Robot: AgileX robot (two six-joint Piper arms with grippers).
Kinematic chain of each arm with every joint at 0, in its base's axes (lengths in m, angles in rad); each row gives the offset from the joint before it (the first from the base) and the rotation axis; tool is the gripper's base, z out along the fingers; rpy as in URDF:
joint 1: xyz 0 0 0.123 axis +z
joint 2: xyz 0 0 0 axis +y
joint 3: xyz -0.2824 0 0.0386 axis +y
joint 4: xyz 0.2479 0 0.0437 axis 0.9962 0 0.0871
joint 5: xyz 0 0 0 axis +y
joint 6: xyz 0.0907 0 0.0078 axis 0.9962 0 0.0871
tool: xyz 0 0 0 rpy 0 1.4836 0
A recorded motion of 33 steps. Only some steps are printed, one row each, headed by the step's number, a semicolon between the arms.
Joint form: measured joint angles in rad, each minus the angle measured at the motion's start. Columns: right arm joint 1, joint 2, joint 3, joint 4, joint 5, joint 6; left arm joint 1, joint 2, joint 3, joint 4, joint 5, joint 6.
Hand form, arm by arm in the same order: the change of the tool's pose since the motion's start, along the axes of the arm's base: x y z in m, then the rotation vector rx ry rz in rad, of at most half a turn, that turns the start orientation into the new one. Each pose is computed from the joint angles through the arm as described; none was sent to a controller.
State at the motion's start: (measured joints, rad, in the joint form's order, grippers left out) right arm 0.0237 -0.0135 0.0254 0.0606 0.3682 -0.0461; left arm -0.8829 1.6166 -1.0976 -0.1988 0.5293 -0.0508
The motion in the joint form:
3: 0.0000 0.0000 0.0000 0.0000 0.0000 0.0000; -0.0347 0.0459 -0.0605 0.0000 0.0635 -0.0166
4: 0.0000 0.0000 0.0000 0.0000 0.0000 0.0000; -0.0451 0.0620 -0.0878 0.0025 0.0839 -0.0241
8: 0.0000 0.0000 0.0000 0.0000 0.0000 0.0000; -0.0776 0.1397 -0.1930 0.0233 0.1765 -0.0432
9: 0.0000 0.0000 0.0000 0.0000 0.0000 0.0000; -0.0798 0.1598 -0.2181 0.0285 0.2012 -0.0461
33: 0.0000 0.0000 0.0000 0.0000 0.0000 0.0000; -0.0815 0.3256 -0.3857 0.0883 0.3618 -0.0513
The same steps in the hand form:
3: 0.0000 0.0000 0.0000 0.0000 0.0000 0.0000; -0.0039 -0.0159 -0.0015 0.0297 0.0420 -0.0324
4: 0.0000 0.0000 0.0000 0.0000 0.0000 0.0000; -0.0043 -0.0218 -0.0004 0.0355 0.0504 -0.0412
8: 0.0000 0.0000 0.0000 0.0000 0.0000 0.0000; -0.0035 -0.0433 -0.0030 0.0908 0.0868 -0.0803
9: 0.0000 0.0000 0.0000 0.0000 0.0000 0.0000; -0.0018 -0.0471 -0.0045 0.1078 0.0969 -0.0855
33: 0.0000 0.0000 0.0000 0.0000 0.0000 0.0000; 0.0166 -0.0704 -0.0293 0.2629 0.1541 -0.1204

